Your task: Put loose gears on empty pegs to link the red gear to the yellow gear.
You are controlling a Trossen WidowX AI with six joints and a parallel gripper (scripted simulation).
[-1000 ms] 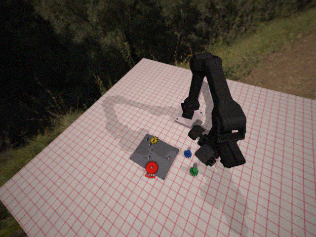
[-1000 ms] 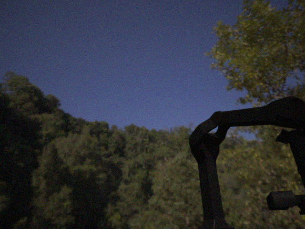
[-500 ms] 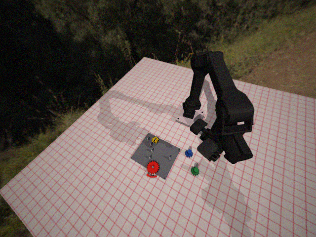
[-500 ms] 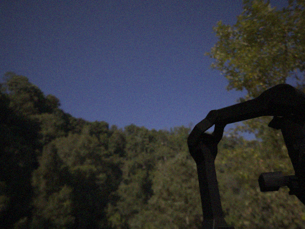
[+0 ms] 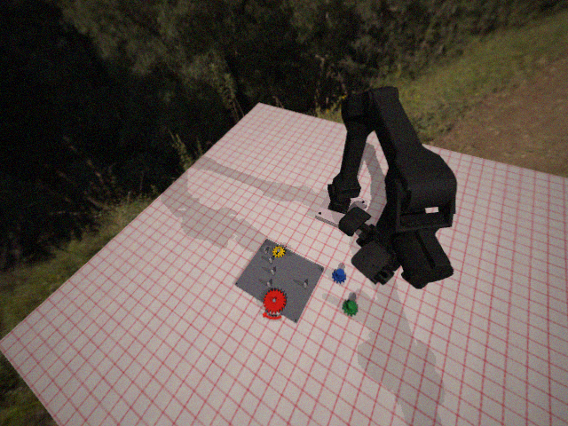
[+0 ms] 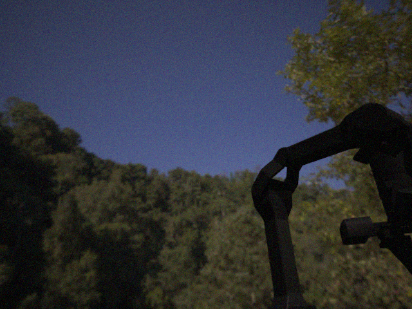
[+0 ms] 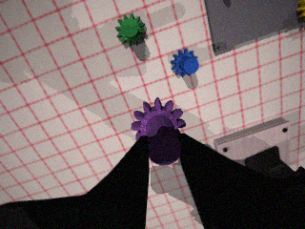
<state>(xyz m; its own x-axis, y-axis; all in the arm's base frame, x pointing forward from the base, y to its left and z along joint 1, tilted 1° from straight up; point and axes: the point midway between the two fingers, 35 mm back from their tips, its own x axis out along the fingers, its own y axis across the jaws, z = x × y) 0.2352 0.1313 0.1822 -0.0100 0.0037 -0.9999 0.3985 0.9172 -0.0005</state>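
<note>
The red gear lies 140 mm ahead of my gripper tip, 210 mm to the right of it and 150 mm below it. From my gripper tip the other things lie so: green gear (80 mm ahead, 10 mm to the right, 150 mm below); purple gear (10 mm below); blue gear (10 mm ahead, 60 mm to the right, 150 mm below).
</note>
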